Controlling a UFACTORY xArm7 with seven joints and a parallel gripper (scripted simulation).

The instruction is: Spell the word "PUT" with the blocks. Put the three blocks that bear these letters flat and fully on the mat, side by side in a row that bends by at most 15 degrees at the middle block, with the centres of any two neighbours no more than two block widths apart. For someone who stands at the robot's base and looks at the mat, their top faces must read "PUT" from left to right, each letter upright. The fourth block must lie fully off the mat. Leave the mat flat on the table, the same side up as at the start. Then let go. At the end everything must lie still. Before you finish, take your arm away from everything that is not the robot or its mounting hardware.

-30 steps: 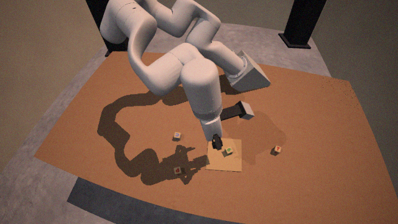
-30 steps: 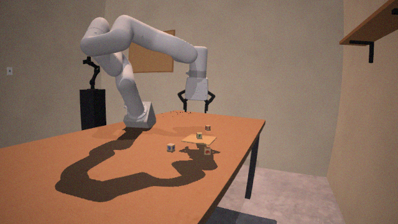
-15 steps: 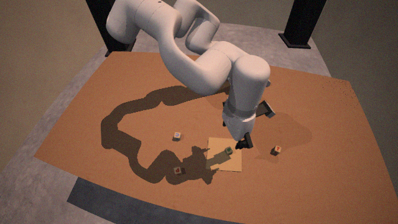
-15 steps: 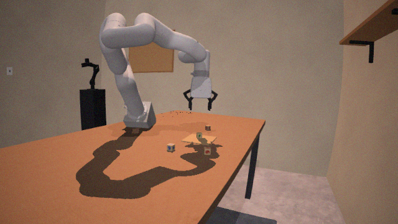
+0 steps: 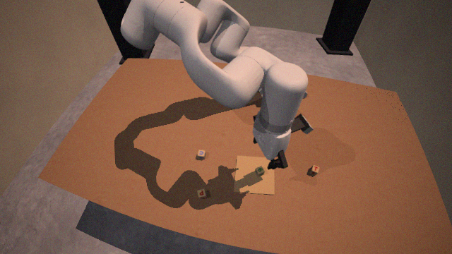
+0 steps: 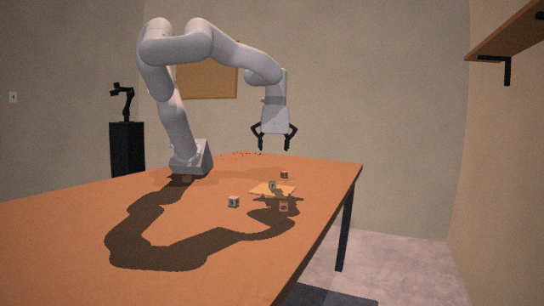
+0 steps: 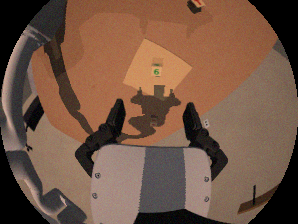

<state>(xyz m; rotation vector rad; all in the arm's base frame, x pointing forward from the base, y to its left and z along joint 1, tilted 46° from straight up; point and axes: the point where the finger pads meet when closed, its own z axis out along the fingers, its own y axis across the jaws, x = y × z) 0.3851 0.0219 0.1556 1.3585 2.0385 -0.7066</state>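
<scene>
The tan mat is 150 mm below my hand, 20 mm to the right of it and 10 mm ahead of it. Also, from my hand: T block: 210 mm to the left, 140 mm below, 20 mm ahead; then P block: 200 mm to the right, 140 mm below, 70 mm ahead.
</scene>
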